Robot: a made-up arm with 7 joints. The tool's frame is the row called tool. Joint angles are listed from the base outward.
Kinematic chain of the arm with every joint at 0, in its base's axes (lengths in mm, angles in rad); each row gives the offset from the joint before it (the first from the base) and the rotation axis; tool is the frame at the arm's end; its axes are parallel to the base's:
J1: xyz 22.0 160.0 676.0 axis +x
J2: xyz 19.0 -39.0 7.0 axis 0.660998 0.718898 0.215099
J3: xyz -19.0 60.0 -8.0 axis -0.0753 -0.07 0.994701
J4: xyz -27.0 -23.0 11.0 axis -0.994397 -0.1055 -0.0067
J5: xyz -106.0 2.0 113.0 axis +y
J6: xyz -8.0 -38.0 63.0 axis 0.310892 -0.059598 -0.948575
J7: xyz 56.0 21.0 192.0 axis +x
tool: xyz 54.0 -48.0 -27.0
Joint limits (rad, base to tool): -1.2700..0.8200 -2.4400..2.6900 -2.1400..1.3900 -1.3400..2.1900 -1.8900..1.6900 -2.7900..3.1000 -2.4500..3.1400
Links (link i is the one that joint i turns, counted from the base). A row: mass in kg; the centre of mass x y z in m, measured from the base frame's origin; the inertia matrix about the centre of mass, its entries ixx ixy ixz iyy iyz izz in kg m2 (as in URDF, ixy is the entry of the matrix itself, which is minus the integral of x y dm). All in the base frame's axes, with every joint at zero. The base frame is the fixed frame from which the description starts. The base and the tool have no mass.
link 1: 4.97; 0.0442 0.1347 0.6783; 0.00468 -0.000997 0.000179 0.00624 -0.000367 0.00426
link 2: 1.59; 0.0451 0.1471 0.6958; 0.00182 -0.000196 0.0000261 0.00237 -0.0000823 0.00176
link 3: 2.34; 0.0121 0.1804 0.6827; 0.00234 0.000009 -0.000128 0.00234 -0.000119 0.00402
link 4: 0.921; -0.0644 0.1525 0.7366; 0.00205 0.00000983 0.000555 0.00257 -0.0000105 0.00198
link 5: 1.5; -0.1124 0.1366 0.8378; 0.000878 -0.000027 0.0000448 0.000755 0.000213 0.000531
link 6: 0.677; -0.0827 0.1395 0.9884; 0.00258 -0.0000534 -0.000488 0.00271 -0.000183 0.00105
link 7: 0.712; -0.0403 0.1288 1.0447; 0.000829 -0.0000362 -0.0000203 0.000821 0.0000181 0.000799
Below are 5 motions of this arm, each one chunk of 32 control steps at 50 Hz.
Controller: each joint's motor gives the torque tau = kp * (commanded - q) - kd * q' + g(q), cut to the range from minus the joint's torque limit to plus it. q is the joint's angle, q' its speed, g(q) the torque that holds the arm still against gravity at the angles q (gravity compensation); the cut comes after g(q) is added. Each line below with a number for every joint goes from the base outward.
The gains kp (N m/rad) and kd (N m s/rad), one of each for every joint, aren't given. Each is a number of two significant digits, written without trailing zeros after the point. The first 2 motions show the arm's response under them.
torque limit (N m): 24 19 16 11 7.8 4.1 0.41
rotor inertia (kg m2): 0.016 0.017 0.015 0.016 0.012 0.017 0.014
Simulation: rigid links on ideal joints. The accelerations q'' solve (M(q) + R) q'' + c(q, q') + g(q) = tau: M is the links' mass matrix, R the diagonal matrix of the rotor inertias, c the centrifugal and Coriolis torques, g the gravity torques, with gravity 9.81 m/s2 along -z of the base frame. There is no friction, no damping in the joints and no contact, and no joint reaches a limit. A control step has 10 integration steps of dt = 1/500 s. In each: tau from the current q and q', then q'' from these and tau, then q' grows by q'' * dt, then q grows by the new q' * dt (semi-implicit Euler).
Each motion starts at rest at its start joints. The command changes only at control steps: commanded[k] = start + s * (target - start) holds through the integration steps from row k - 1 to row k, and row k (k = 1, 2, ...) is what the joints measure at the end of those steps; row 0 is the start. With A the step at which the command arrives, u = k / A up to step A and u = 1 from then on. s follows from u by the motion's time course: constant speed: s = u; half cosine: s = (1 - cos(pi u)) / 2; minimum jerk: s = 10 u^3 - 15 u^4 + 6 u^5; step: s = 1 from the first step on.
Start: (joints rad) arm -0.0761 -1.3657 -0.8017 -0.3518 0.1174 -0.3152 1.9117
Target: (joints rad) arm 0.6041 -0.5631 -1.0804 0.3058 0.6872 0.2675 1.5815
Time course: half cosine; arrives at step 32
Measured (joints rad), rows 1 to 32:
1: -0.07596 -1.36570 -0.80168 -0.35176 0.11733 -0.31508 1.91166
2: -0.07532 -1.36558 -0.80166 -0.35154 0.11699 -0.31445 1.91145
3: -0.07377 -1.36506 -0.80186 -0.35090 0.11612 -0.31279 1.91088
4: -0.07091 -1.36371 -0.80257 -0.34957 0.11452 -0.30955 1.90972
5: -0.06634 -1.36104 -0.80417 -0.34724 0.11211 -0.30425 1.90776
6: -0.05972 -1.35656 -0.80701 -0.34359 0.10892 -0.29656 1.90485
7: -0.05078 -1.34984 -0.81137 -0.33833 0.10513 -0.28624 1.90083
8: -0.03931 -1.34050 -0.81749 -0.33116 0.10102 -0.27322 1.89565
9: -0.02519 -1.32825 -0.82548 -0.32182 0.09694 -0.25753 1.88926
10: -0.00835 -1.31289 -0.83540 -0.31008 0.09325 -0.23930 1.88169
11: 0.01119 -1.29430 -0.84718 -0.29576 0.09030 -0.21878 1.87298
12: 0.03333 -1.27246 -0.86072 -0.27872 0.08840 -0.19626 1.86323
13: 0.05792 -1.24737 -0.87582 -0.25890 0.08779 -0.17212 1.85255
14: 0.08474 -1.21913 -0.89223 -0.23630 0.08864 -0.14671 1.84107
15: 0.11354 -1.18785 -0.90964 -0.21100 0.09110 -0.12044 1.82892
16: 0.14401 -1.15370 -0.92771 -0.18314 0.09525 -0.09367 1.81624
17: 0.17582 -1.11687 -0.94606 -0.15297 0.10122 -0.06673 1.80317
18: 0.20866 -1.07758 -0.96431 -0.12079 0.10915 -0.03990 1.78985
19: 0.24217 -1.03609 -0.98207 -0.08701 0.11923 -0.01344 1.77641
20: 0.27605 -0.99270 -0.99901 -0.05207 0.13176 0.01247 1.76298
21: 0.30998 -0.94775 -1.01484 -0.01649 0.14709 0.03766 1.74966
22: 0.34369 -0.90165 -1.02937 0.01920 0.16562 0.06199 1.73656
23: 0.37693 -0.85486 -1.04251 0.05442 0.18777 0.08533 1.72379
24: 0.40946 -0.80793 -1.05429 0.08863 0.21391 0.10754 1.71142
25: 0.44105 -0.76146 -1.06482 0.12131 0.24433 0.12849 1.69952
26: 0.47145 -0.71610 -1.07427 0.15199 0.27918 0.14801 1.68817
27: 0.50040 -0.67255 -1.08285 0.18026 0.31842 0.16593 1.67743
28: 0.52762 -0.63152 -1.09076 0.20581 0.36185 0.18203 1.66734
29: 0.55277 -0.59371 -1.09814 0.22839 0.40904 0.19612 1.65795
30: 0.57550 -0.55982 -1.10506 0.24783 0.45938 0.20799 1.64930
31: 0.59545 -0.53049 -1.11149 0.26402 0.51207 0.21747 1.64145
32: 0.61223 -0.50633 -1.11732 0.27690 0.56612 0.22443 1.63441
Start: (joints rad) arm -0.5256 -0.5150 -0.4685 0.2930 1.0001 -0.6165 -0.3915
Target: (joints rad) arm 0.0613 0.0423 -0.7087 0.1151 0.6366 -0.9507 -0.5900
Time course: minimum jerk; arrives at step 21
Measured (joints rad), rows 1 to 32:
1: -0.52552 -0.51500 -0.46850 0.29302 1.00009 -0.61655 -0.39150
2: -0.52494 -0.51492 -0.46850 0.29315 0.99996 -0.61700 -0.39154
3: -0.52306 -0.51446 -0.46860 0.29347 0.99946 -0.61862 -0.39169
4: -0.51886 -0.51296 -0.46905 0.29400 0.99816 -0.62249 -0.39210
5: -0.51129 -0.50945 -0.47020 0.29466 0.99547 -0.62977 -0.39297
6: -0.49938 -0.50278 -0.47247 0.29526 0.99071 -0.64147 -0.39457
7: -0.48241 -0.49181 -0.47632 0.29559 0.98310 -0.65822 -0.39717
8: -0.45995 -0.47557 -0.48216 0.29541 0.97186 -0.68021 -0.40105
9: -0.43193 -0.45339 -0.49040 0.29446 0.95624 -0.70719 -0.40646
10: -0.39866 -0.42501 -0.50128 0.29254 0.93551 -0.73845 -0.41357
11: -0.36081 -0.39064 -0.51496 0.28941 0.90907 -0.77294 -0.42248
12: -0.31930 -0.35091 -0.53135 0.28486 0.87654 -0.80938 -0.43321
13: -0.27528 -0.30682 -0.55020 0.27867 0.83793 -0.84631 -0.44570
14: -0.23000 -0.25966 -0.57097 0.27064 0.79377 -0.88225 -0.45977
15: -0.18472 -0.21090 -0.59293 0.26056 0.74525 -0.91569 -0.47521
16: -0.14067 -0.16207 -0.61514 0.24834 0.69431 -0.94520 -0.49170
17: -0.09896 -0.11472 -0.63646 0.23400 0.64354 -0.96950 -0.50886
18: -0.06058 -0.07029 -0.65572 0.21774 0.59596 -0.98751 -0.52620
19: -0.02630 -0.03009 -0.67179 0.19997 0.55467 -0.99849 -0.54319
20: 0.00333 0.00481 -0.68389 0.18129 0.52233 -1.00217 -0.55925
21: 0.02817 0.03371 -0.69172 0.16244 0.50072 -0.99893 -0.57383
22: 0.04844 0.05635 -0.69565 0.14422 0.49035 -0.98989 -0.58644
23: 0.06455 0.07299 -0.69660 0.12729 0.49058 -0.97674 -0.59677
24: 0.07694 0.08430 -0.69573 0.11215 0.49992 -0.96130 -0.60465
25: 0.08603 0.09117 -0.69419 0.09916 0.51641 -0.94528 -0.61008
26: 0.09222 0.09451 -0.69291 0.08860 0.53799 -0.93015 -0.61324
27: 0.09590 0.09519 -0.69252 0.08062 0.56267 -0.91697 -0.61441
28: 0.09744 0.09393 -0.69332 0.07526 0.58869 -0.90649 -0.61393
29: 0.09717 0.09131 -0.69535 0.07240 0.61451 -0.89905 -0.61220
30: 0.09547 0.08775 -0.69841 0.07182 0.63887 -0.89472 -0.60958
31: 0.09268 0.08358 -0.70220 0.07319 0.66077 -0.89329 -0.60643
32: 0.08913 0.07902 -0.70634 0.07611 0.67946 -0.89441 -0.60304
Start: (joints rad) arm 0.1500 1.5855 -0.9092 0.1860 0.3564 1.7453 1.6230
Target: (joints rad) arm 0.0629 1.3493 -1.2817 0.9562 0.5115 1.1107 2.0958
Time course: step
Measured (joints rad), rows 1 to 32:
1: 0.16048 1.56574 -0.92683 0.19694 0.35906 1.69304 1.63117
2: 0.16635 1.53155 -0.95166 0.22122 0.36925 1.58173 1.65407
3: 0.16456 1.49276 -0.97585 0.25873 0.38985 1.45528 1.69150
4: 0.15843 1.45385 -0.99857 0.31308 0.41912 1.34117 1.74181
5: 0.14849 1.41961 -1.02090 0.38437 0.45077 1.25114 1.79863
6: 0.13307 1.39334 -1.04748 0.46341 0.47521 1.18313 1.85622
7: 0.11412 1.37355 -1.08021 0.54365 0.48667 1.13401 1.91055
8: 0.09385 1.35811 -1.11744 0.62066 0.48388 1.10139 1.95907
9: 0.07417 1.34572 -1.15607 0.69159 0.46878 1.08306 2.00051
10: 0.05661 1.33593 -1.19305 0.75496 0.44504 1.07643 2.03458
11: 0.04217 1.32884 -1.22607 0.81024 0.41686 1.07842 2.06164
12: 0.03134 1.32454 -1.25376 0.85747 0.38820 1.08569 2.08243
13: 0.02411 1.32286 -1.27558 0.89700 0.36230 1.09515 2.09782
14: 0.02015 1.32332 -1.29157 0.92931 0.34155 1.10434 2.10874
15: 0.01893 1.32525 -1.30217 0.95492 0.32742 1.11170 2.11600
16: 0.01986 1.32802 -1.30807 0.97441 0.32049 1.11651 2.12034
17: 0.02240 1.33110 -1.31008 0.98840 0.32061 1.11878 2.12238
18: 0.02605 1.33413 -1.30908 0.99754 0.32703 1.11896 2.12266
19: 0.03040 1.33695 -1.30595 1.00251 0.33869 1.11770 2.12163
20: 0.03512 1.33946 -1.30152 1.00404 0.35436 1.11569 2.11967
21: 0.03995 1.34166 -1.29651 1.00282 0.37278 1.11347 2.11710
22: 0.04466 1.34358 -1.29151 0.99952 0.39282 1.11144 2.11419
23: 0.04909 1.34524 -1.28700 0.99477 0.41349 1.10980 2.11117
24: 0.05311 1.34670 -1.28330 0.98912 0.43397 1.10859 2.10820
25: 0.05665 1.34796 -1.28058 0.98306 0.45363 1.10776 2.10541
26: 0.05965 1.34907 -1.27893 0.97699 0.47199 1.10720 2.10289
27: 0.06211 1.35003 -1.27832 0.97122 0.48871 1.10677 2.10069
28: 0.06402 1.35087 -1.27866 0.96597 0.50357 1.10635 2.09883
29: 0.06544 1.35159 -1.27980 0.96140 0.51647 1.10586 2.09732
30: 0.06641 1.35221 -1.28156 0.95758 0.52736 1.10527 2.09614
31: 0.06698 1.35273 -1.28373 0.95454 0.53626 1.10458 2.09526
32: 0.06724 1.35316 -1.28612 0.95224 0.54326 1.10382 2.09465

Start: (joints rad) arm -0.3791 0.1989 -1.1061 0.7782 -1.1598 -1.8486 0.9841
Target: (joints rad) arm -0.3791 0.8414 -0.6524 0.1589 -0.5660 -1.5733 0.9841
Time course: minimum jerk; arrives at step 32
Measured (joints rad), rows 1 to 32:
1: -0.37912 0.19892 -1.10610 0.77818 -1.15980 -1.84859 0.98410
2: -0.37925 0.19904 -1.10607 0.77807 -1.15978 -1.84855 0.98410
3: -0.37964 0.19944 -1.10595 0.77769 -1.15972 -1.84837 0.98412
4: -0.38047 0.20038 -1.10564 0.77684 -1.15952 -1.84791 0.98414
5: -0.38187 0.20212 -1.10498 0.77526 -1.15906 -1.84699 0.98420
6: -0.38396 0.20499 -1.10378 0.77269 -1.15814 -1.84538 0.98429
7: -0.38677 0.20932 -1.10181 0.76886 -1.15654 -1.84289 0.98443
8: -0.39028 0.21541 -1.09881 0.76349 -1.15398 -1.83933 0.98463
9: -0.39442 0.22359 -1.09451 0.75636 -1.15016 -1.83457 0.98488
10: -0.39909 0.23411 -1.08864 0.74723 -1.14475 -1.82853 0.98520
11: -0.40411 0.24721 -1.08096 0.73596 -1.13746 -1.82118 0.98558
12: -0.40932 0.26305 -1.07124 0.72242 -1.12799 -1.81254 0.98602
13: -0.41451 0.28172 -1.05929 0.70655 -1.11610 -1.80270 0.98651
14: -0.41949 0.30323 -1.04497 0.68835 -1.10159 -1.79177 0.98706
15: -0.42407 0.32755 -1.02820 0.66787 -1.08436 -1.77990 0.98765
16: -0.42805 0.35451 -1.00898 0.64521 -1.06436 -1.76723 0.98828
17: -0.43126 0.38393 -0.98737 0.62053 -1.04164 -1.75395 0.98894
18: -0.43354 0.41553 -0.96353 0.59402 -1.01633 -1.74021 0.98961
19: -0.43475 0.44899 -0.93768 0.56591 -0.98865 -1.72617 0.99029
20: -0.43477 0.48396 -0.91013 0.53648 -0.95889 -1.71197 0.99094
21: -0.43349 0.52005 -0.88123 0.50600 -0.92736 -1.69773 0.99154
22: -0.43086 0.55686 -0.85141 0.47479 -0.89443 -1.68356 0.99207
23: -0.42685 0.59398 -0.82110 0.44317 -0.86044 -1.66955 0.99250
24: -0.42145 0.63099 -0.79074 0.41148 -0.82575 -1.65575 0.99278
25: -0.41474 0.66745 -0.76078 0.38004 -0.79066 -1.64222 0.99288
26: -0.40682 0.70294 -0.73160 0.34921 -0.75548 -1.62898 0.99276
27: -0.39784 0.73704 -0.70356 0.31930 -0.72045 -1.61605 0.99237
28: -0.38800 0.76933 -0.67696 0.29062 -0.68584 -1.60346 0.99170
29: -0.37757 0.79944 -0.65203 0.26343 -0.65191 -1.59125 0.99073
30: -0.36682 0.82703 -0.62896 0.23797 -0.61893 -1.57946 0.98943
31: -0.35610 0.85182 -0.60786 0.21440 -0.58722 -1.56817 0.98783
32: -0.34576 0.87364 -0.58882 0.19282 -0.55714 -1.55750 0.98596

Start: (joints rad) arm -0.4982 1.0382 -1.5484 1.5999 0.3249 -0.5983 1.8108
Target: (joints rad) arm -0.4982 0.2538 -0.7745 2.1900 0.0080 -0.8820 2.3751
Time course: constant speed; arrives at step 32
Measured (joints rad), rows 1 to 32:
1: -0.49722 1.03468 -1.54799 1.60106 0.32510 -0.59911 1.81137
2: -0.49604 1.02604 -1.54583 1.60386 0.32569 -0.60112 1.81332
3: -0.49530 1.01267 -1.54124 1.60845 0.32647 -0.60400 1.81716
4: -0.49516 0.99547 -1.53402 1.61484 0.32712 -0.60736 1.82313
5: -0.49554 0.97541 -1.52426 1.62297 0.32732 -0.61101 1.83130
6: -0.49627 0.95336 -1.51211 1.63268 0.32676 -0.61495 1.84155
7: -0.49716 0.93000 -1.49777 1.64378 0.32520 -0.61928 1.85370
8: -0.49806 0.90584 -1.48140 1.65610 0.32242 -0.62416 1.86750
9: -0.49886 0.88125 -1.46316 1.66943 0.31826 -0.62973 1.88269
10: -0.49950 0.85648 -1.44318 1.68363 0.31258 -0.63609 1.89899
11: -0.49992 0.83168 -1.42159 1.69852 0.30530 -0.64327 1.91615
12: -0.50011 0.80696 -1.39849 1.71400 0.29635 -0.65124 1.93397
13: -0.50006 0.78238 -1.37401 1.72993 0.28575 -0.65995 1.95225
14: -0.49979 0.75797 -1.34826 1.74624 0.27352 -0.66929 1.97083
15: -0.49929 0.73375 -1.32136 1.76283 0.25975 -0.67916 1.98960
16: -0.49858 0.70974 -1.29342 1.77965 0.24458 -0.68946 2.00845
17: -0.49768 0.68597 -1.26458 1.79665 0.22815 -0.70009 2.02733
18: -0.49661 0.66243 -1.23497 1.81379 0.21067 -0.71099 2.04617
19: -0.49538 0.63914 -1.20473 1.83108 0.19234 -0.72209 2.06495
20: -0.49402 0.61610 -1.17398 1.84848 0.17337 -0.73335 2.08364
21: -0.49256 0.59333 -1.14286 1.86601 0.15397 -0.74474 2.10223
22: -0.49103 0.57080 -1.11150 1.88367 0.13435 -0.75624 2.12072
23: -0.48946 0.54850 -1.08001 1.90147 0.11469 -0.76785 2.13909
24: -0.48789 0.52640 -1.04852 1.91941 0.09515 -0.77954 2.15736
25: -0.48636 0.50446 -1.01713 1.93751 0.07586 -0.79129 2.17552
26: -0.48490 0.48265 -0.98594 1.95576 0.05693 -0.80309 2.19359
27: -0.48355 0.46090 -0.95505 1.97417 0.03846 -0.81491 2.21158
28: -0.48233 0.43916 -0.92455 1.99275 0.02051 -0.82672 2.22948
29: -0.48127 0.41737 -0.89451 2.01148 0.00313 -0.83848 2.24732
30: -0.48041 0.39547 -0.86500 2.03036 -0.01364 -0.85017 2.26510
31: -0.47974 0.37342 -0.83609 2.04939 -0.02977 -0.86175 2.28284
32: -0.47929 0.35115 -0.80782 2.06856 -0.04523 -0.87318 2.30054

